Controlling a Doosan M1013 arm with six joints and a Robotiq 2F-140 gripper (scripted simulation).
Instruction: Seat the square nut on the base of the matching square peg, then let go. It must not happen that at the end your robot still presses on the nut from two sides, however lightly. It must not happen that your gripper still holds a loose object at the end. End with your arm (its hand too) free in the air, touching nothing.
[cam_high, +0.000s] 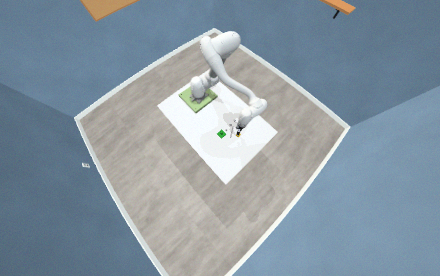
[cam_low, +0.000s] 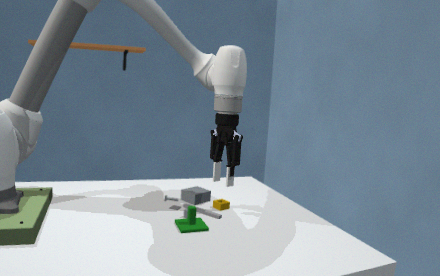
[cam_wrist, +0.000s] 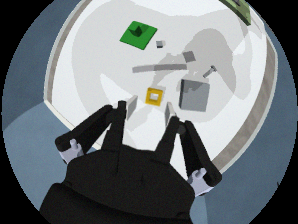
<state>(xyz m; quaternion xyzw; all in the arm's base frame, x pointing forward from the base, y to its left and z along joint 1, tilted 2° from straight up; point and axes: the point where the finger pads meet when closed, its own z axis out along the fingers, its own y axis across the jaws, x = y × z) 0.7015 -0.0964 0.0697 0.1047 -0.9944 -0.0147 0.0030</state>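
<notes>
Now: hand 8 cm past the thin grey bar, 2 cm to the left of it and 11 cm above it. From my hand the other things lie so: small screw 14 cm behind, 12 cm to the left, 11 cm below; grey block 5 cm behind, 10 cm to the left, 10 cm below.
</notes>
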